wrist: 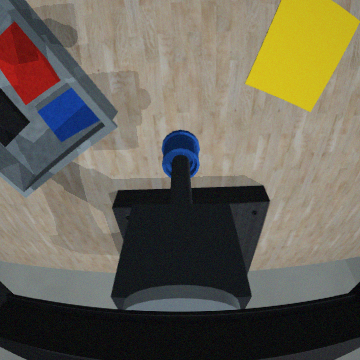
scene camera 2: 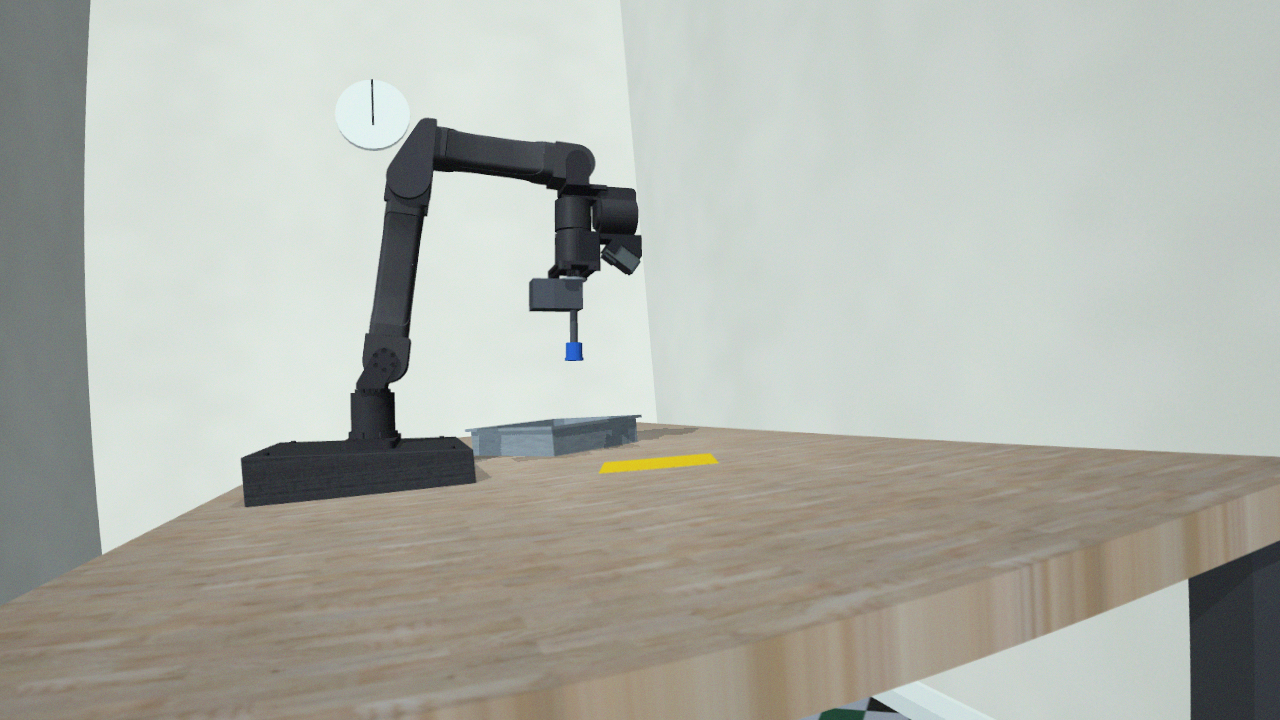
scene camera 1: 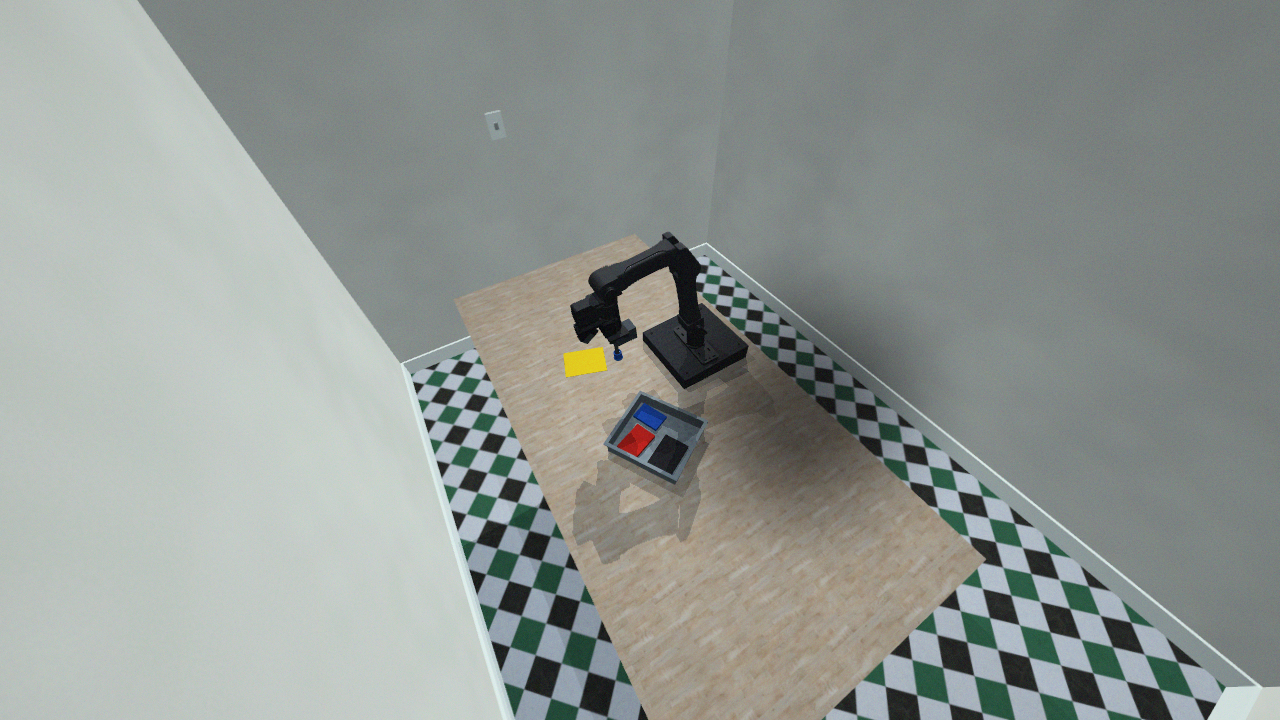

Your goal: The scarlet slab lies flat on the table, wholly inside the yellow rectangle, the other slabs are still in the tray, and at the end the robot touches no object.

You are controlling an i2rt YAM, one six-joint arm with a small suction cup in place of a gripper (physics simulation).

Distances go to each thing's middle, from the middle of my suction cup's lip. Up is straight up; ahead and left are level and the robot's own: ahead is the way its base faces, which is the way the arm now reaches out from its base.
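Relative to the yellow rectangle (scene camera 2: 677,461), my suction cup is 70 mm short of it, 160 mm to the left of it and 160 mm above it. Measured from my suction cup: blue slab (wrist: 67,114), 20 mm behind, 170 mm to the left, 150 mm below; black slab (scene camera 1: 668,454), 310 mm to the left, 150 mm below; grey tray (scene camera 2: 553,437), 250 mm to the left, 140 mm below.
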